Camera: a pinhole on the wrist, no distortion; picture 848 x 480 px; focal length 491.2 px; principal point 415.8 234.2 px. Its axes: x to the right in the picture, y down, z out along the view. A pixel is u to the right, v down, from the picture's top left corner.
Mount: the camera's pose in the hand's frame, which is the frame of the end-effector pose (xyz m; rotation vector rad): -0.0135 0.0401 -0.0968 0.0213 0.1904 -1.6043
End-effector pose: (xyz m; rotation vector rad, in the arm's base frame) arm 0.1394 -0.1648 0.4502 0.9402 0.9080 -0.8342
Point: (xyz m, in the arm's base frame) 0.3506 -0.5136 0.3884
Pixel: 338.7 407.3
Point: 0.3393 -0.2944 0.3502
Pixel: outside the picture
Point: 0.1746 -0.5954 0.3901
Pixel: 518.4 343.6
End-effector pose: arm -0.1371 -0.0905 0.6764 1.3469 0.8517 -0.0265
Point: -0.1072 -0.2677 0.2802
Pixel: outside the picture
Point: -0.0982 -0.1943 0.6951
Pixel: 433.0 146.3
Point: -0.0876 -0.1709 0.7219
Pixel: 351.3 147.3
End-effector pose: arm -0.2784 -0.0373 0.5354 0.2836 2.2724 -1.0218
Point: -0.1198 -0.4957 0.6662
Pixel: 741.3 20.7
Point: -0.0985 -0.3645 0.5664
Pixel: 600.2 37.0
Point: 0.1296 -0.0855 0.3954
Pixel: outside the picture
